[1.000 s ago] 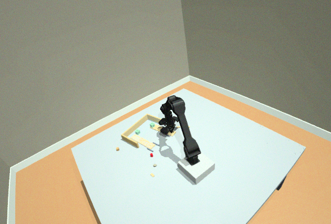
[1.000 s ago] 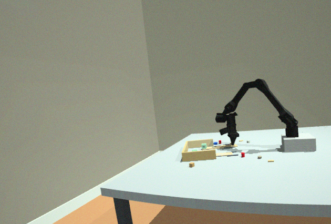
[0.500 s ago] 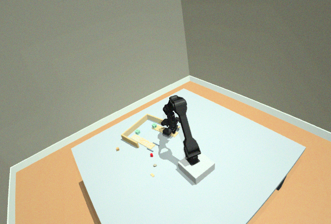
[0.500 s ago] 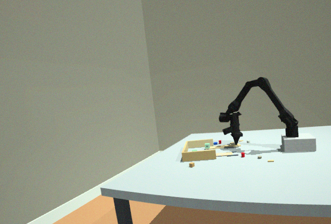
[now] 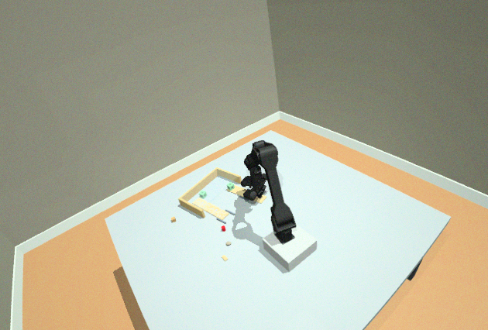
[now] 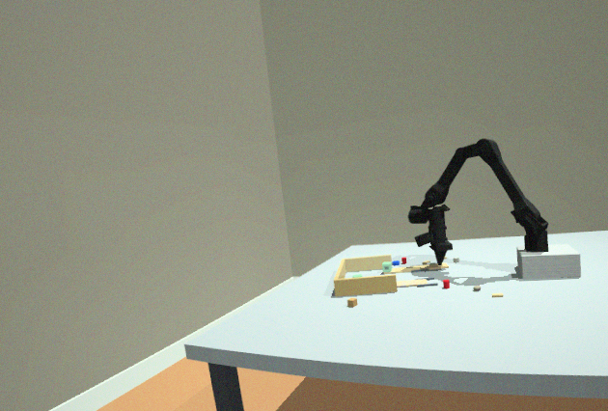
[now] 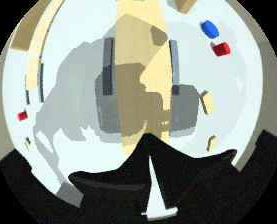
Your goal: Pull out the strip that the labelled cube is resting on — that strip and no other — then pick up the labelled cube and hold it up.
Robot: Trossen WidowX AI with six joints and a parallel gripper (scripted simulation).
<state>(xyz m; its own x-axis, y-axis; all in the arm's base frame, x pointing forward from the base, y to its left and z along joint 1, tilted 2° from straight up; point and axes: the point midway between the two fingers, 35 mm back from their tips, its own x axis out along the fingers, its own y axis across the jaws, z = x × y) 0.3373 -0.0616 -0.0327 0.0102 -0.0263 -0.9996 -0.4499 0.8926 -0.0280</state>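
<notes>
My gripper tip is 80 mm short of the strip and 40 mm to the right of it. Round my gripper tip: blue piece 180 mm ahead, 30 mm to the right.
</notes>
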